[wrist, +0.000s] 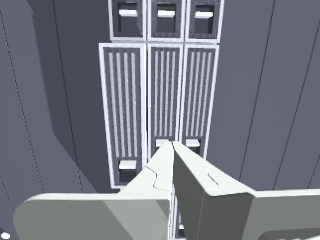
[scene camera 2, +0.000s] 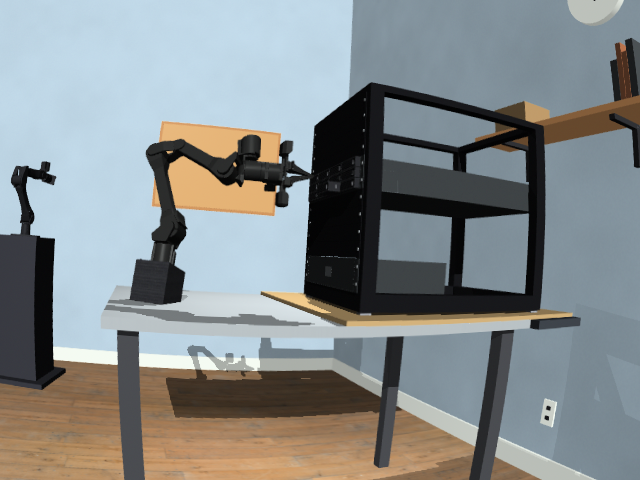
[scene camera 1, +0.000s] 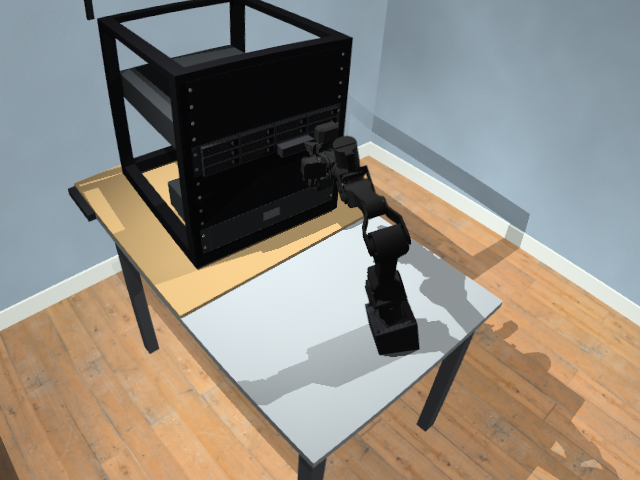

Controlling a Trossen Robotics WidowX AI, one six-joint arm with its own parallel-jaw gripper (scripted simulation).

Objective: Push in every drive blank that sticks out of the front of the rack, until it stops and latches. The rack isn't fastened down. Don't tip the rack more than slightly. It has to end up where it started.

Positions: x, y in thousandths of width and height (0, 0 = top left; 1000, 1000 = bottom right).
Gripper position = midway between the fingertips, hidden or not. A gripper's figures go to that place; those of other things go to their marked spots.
My gripper (wrist: 533, 623) is 11 cm from the lens. A black open-frame rack (wrist: 805, 552) is 22 cm from the lens. A drive blank (wrist: 389, 277) is 13 cm from the lens. A drive blank (wrist: 514, 252): 16 cm from the lens.
